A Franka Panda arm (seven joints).
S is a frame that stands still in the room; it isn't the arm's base.
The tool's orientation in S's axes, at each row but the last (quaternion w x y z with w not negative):
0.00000 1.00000 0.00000 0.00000
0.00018 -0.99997 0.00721 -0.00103
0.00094 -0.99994 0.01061 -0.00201
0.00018 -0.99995 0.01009 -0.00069
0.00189 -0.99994 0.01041 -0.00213
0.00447 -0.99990 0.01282 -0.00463
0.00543 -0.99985 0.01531 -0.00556
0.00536 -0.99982 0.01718 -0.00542
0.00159 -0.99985 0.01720 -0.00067
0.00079 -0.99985 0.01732 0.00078
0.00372 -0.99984 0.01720 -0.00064
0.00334 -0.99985 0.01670 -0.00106
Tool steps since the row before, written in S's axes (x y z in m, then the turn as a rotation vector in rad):
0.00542 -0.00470 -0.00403 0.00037 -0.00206 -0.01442
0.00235 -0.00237 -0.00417 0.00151 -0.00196 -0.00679
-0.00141 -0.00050 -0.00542 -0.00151 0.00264 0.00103
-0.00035 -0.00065 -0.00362 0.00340 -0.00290 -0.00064
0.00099 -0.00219 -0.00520 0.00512 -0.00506 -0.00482
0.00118 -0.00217 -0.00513 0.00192 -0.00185 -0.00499
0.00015 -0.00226 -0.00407 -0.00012 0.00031 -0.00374
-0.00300 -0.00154 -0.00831 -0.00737 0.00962 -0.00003
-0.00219 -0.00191 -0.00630 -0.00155 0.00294 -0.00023
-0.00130 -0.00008 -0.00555 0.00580 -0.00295 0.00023
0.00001 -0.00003 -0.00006 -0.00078 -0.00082 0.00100
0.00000 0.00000 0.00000 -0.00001 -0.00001 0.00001
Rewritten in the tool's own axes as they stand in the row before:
0.00542 0.00470 0.00403 0.00037 0.00206 0.01442
0.00238 0.00234 0.00417 0.00152 0.00194 0.00679
-0.00142 0.00054 0.00541 -0.00156 -0.00261 -0.00103
-0.00034 0.00066 0.00362 0.00346 0.00283 0.00064
0.00101 0.00219 0.00520 0.00520 0.00497 0.00482
0.00119 0.00219 0.00512 0.00192 0.00185 0.00499
0.00017 0.00230 0.00405 -0.00017 -0.00026 0.00374
-0.00303 0.00173 0.00826 -0.00770 -0.00936 0.00005
-0.00213 0.00200 0.00629 -0.00165 -0.00288 0.00024
-0.00129 0.00013 0.00555 0.00590 0.00275 -0.00024
0.00001 0.00003 0.00006 -0.00075 0.00084 -0.00101
0.00000 0.00000 0.00000 -0.00001 0.00001 -0.00001

